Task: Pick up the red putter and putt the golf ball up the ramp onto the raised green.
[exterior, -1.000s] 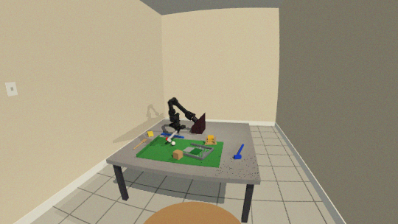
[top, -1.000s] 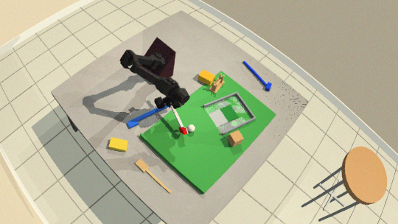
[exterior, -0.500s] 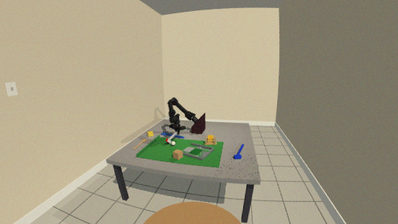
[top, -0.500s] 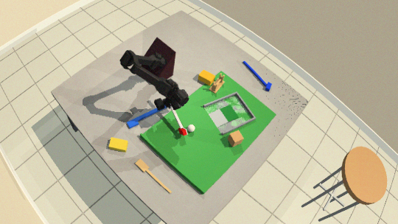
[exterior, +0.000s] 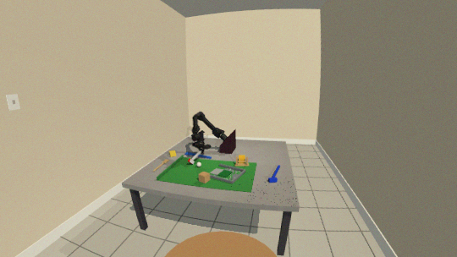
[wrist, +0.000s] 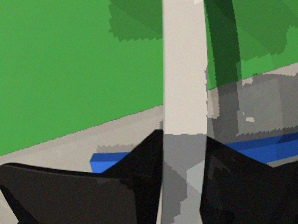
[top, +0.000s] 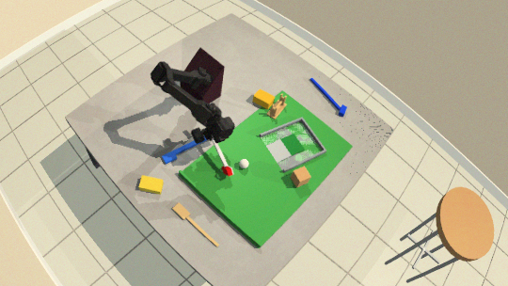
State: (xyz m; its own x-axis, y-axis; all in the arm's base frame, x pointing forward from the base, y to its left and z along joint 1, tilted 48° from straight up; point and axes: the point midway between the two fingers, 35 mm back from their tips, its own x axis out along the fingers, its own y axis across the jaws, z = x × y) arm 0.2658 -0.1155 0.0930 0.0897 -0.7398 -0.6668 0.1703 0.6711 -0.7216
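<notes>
My gripper tip is now 50 mm short of the red putter and 10 mm below it. The rest, counted from my gripper tip: yellow block (10 mm ahead, 340 mm to the right, 40 mm below); then white golf ball (160 mm ahead, 60 mm to the left, 30 mm below); then green mat (220 mm ahead, 190 mm to the left, 50 mm below).
</notes>
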